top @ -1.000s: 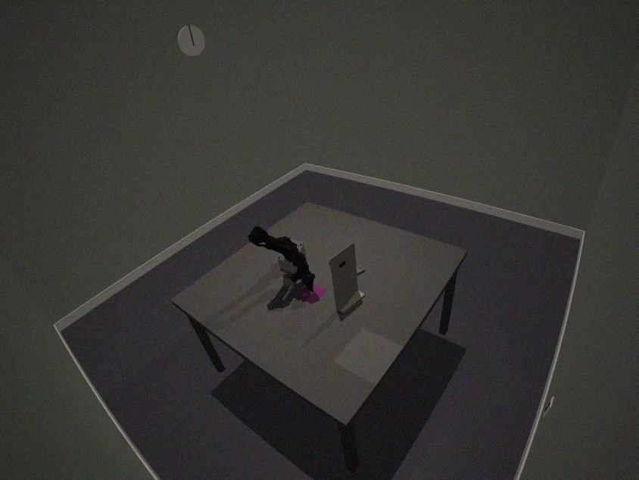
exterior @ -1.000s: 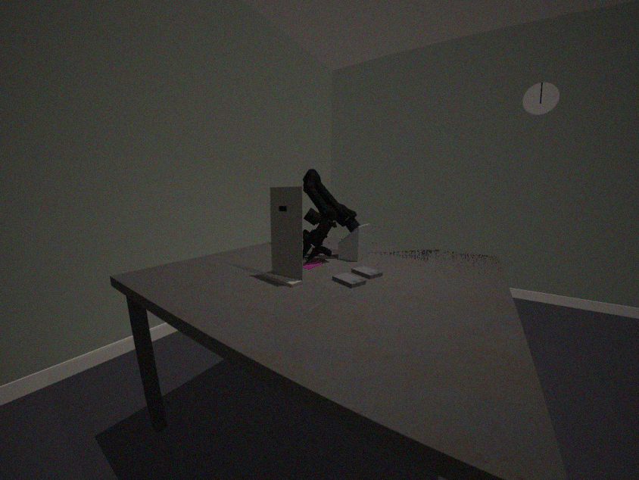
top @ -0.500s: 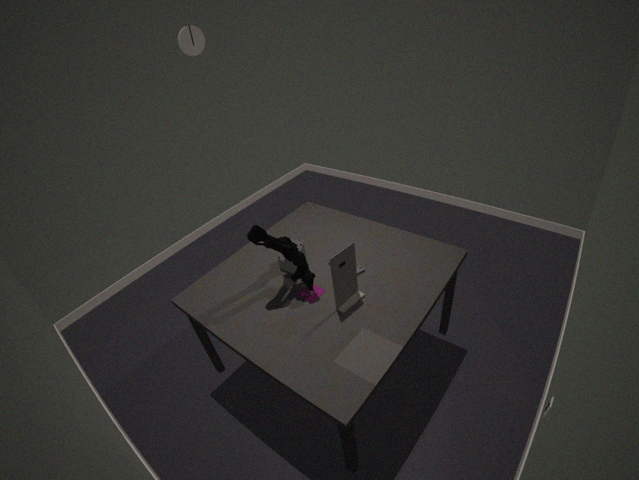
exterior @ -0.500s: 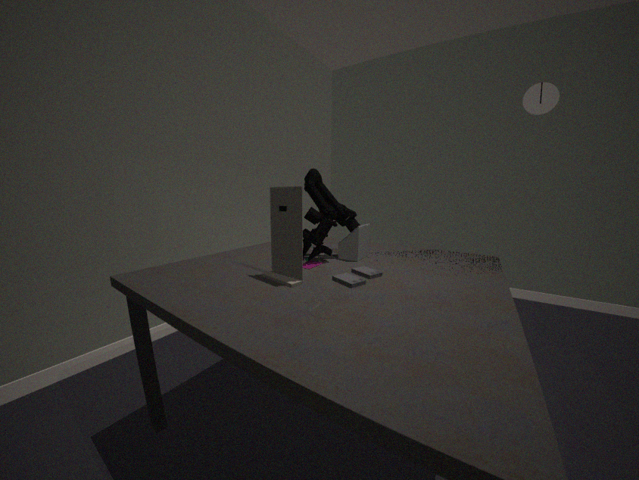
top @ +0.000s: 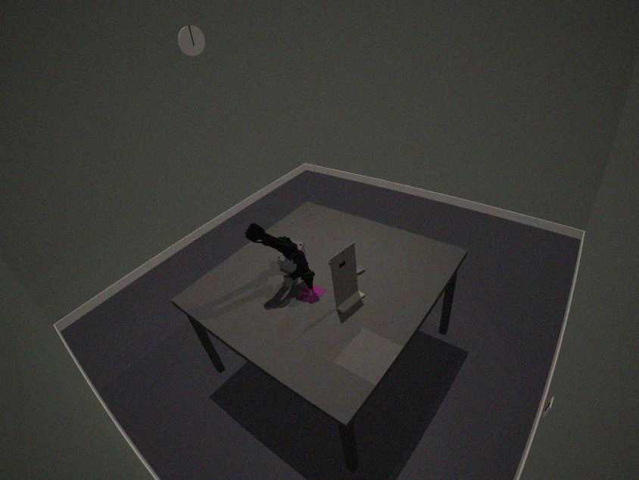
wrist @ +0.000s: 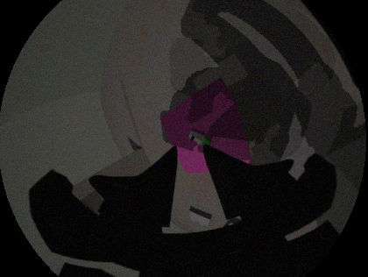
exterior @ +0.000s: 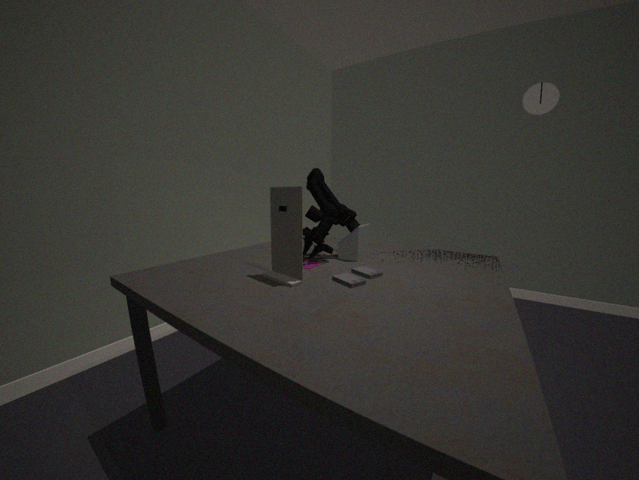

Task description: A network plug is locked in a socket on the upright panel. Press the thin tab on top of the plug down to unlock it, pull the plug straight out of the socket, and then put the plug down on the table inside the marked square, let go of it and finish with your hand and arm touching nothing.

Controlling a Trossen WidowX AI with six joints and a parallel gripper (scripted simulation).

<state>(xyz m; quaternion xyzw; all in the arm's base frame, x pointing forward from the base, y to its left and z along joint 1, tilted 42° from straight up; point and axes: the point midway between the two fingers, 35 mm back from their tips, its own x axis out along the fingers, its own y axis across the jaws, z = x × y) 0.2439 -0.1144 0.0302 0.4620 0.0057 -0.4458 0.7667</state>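
Now: gripper tip 30 mm above the magenta marked square. Round my gripper tip: upright panel (210 mm ahead, 70 mm to the left, 120 mm above).
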